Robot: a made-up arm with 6 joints. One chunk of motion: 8 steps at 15 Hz.
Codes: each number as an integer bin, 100 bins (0 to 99) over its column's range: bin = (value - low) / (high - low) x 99, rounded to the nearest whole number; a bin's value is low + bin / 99 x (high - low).
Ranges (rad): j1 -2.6..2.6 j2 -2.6..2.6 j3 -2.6..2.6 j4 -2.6..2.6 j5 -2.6..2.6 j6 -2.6..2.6
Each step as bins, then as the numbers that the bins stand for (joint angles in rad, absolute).
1 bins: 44 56 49 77 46 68
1 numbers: -0.2889 0.3414 -0.0263 1.4444 -0.1838 0.9717
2 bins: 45 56 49 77 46 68
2 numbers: -0.2364 0.3414 -0.0263 1.4444 -0.1838 0.9717
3 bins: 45 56 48 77 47 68
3 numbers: -0.2364 0.3414 -0.0788 1.4444 -0.1313 0.9717
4 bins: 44 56 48 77 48 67
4 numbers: -0.2889 0.3414 -0.0788 1.4444 -0.0788 0.9192
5 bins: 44 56 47 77 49 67
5 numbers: -0.2889 0.3414 -0.1313 1.4444 -0.0263 0.9192
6 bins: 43 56 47 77 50 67
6 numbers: -0.3414 0.3414 -0.1313 1.4444 0.0263 0.9192
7 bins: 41 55 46 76 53 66
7 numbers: -0.4465 0.2889 -0.1838 1.3919 0.1838 0.8667
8 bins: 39 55 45 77 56 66
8 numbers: -0.5515 0.2889 -0.2364 1.4444 0.3414 0.8667
